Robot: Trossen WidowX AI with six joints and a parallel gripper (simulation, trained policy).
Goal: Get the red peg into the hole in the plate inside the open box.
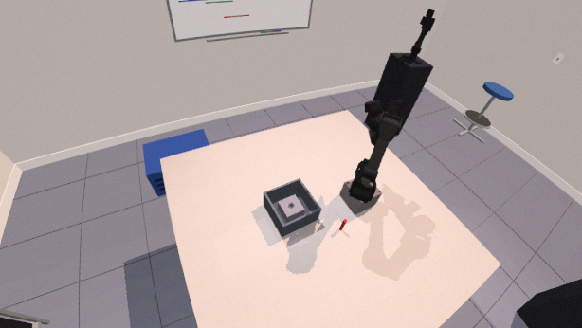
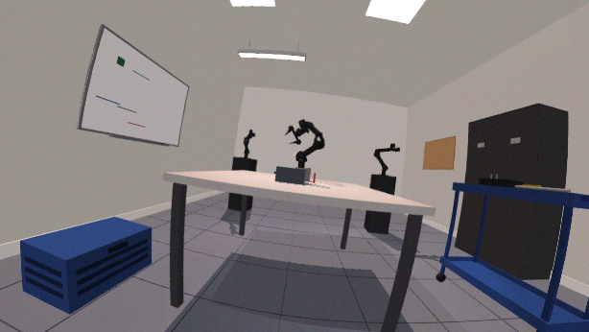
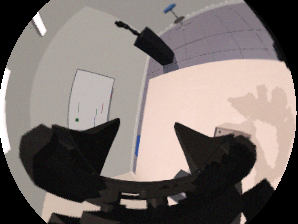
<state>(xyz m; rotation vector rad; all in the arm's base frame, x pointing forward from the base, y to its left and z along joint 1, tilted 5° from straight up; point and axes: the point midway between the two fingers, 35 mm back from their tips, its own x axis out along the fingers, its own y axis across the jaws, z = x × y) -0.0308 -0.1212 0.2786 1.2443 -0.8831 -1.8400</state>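
Now: gripper tip 200 mm short of the red peg, 300 mm to the right of it and 310 mm above it. The rest, counted from my gripper tip: light grey plate 390 mm ahead, 150 mm to the left, 310 mm below; dark grey box 390 mm ahead, 150 mm to the left, 330 mm below.
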